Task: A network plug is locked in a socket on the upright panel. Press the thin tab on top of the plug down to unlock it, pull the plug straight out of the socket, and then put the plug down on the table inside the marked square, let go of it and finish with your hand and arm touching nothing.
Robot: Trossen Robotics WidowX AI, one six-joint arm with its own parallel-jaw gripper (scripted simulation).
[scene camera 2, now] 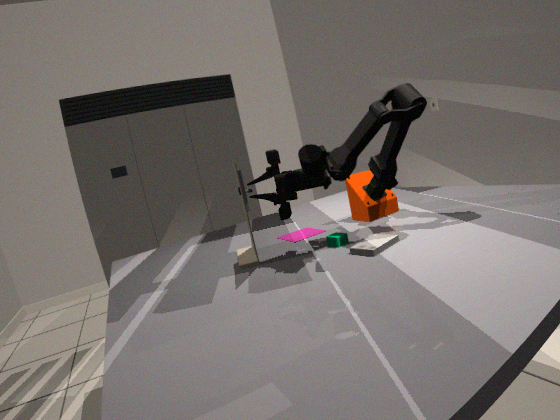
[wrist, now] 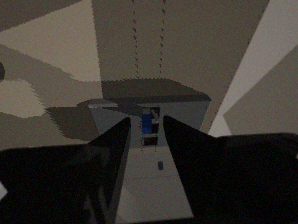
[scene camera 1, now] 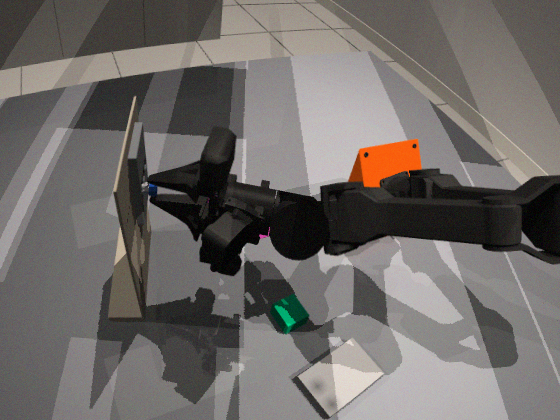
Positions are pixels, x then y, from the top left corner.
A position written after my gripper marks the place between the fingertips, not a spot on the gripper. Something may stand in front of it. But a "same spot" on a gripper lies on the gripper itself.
my gripper: scene camera 2 248, 190; wrist; scene camera 1
same spot on my gripper: point(wrist: 236, 171) = point(scene camera 1: 200, 195)
same spot on socket panel: point(scene camera 1: 128, 295) = point(scene camera 2: 248, 259)
